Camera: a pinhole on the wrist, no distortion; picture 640 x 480 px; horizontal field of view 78.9 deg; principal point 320.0 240.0 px. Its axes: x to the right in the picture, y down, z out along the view. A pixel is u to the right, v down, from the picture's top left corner.
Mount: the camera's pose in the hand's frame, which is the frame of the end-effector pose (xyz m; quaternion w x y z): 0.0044 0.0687 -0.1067 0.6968 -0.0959 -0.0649 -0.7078
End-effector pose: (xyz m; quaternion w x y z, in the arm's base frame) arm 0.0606 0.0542 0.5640 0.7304 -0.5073 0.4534 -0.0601
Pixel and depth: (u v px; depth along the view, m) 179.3 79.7 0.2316
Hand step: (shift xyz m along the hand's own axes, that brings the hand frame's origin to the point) -0.0796 0.2045 0.1037
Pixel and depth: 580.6 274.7 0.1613
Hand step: 0.0250 -0.0005 0.0741
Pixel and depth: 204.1 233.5 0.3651
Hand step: 0.0160 0.2572 0.2242
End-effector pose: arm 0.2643 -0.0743 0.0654 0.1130 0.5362 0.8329 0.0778
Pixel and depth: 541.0 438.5 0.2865
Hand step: 0.1618 -0.0283 0.2028
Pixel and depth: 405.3 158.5 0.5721
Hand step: -0.0908 0.0780 0.4835
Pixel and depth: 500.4 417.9 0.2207
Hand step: 0.1142 0.0167 0.1270
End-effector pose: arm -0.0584 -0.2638 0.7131 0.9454 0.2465 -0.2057 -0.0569
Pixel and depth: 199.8 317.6 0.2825
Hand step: 0.0744 0.2163 0.1461
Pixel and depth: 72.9 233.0 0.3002
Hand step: 0.0146 0.3223 0.1425
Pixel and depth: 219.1 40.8 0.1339
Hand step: -0.0577 0.1341 0.0186
